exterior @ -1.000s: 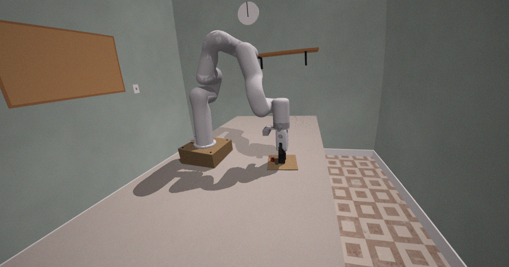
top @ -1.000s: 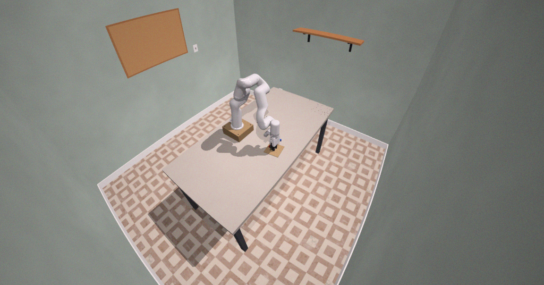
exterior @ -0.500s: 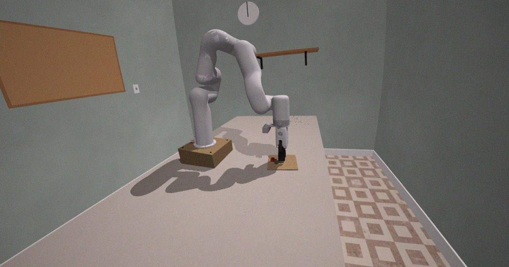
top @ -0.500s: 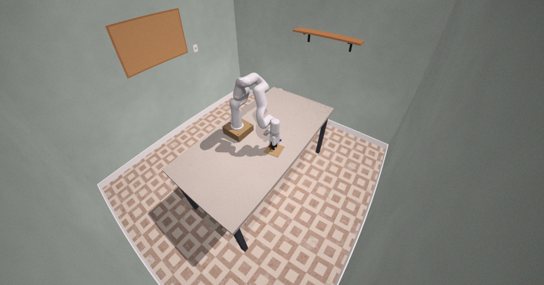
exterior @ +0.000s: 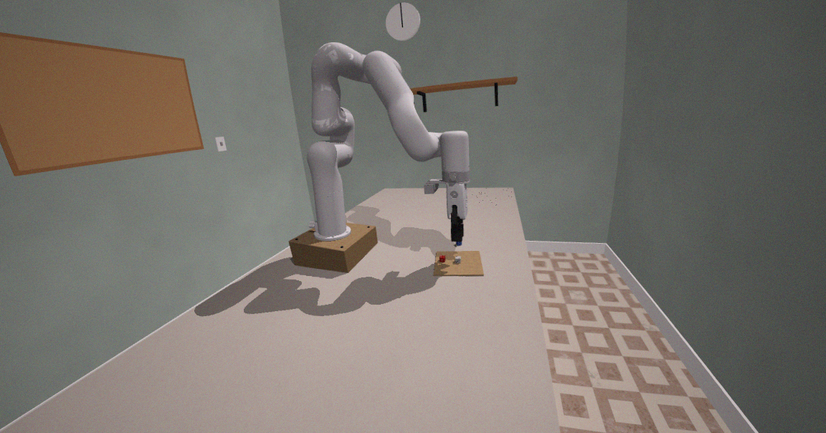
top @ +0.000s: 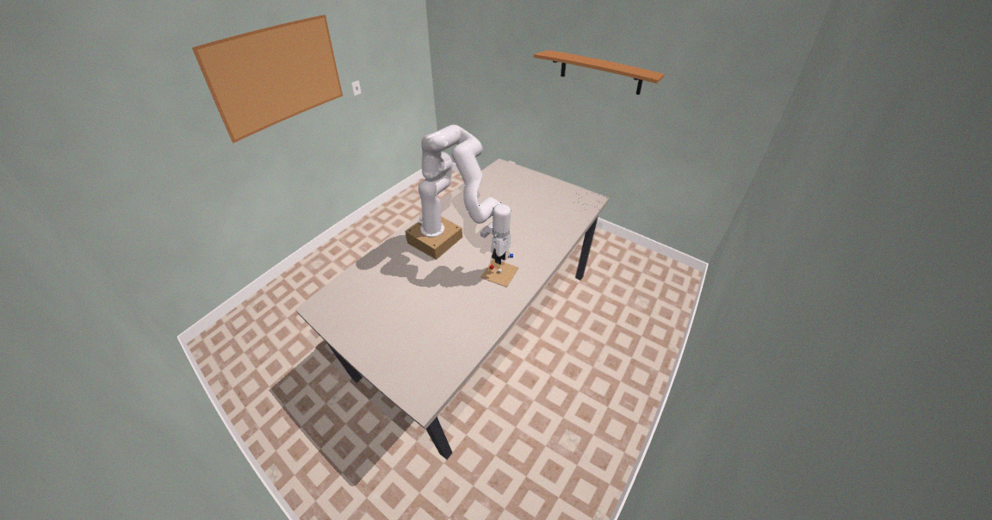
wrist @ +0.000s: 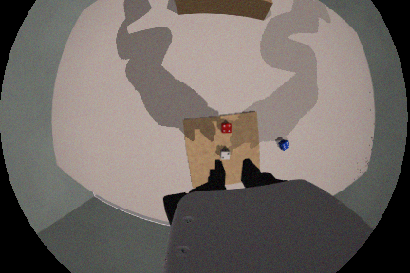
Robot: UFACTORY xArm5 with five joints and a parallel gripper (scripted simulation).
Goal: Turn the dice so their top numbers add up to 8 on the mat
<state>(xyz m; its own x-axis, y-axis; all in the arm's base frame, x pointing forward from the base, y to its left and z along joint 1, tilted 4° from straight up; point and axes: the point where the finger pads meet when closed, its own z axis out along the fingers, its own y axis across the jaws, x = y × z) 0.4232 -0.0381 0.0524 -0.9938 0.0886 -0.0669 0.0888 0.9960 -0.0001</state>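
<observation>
Right now the blue die is 130 mm to the left of my hand and 90 mm below it. Round my hand: tan mat (100 mm below); white die (90 mm below); red die (50 mm behind, 90 mm below).
</observation>
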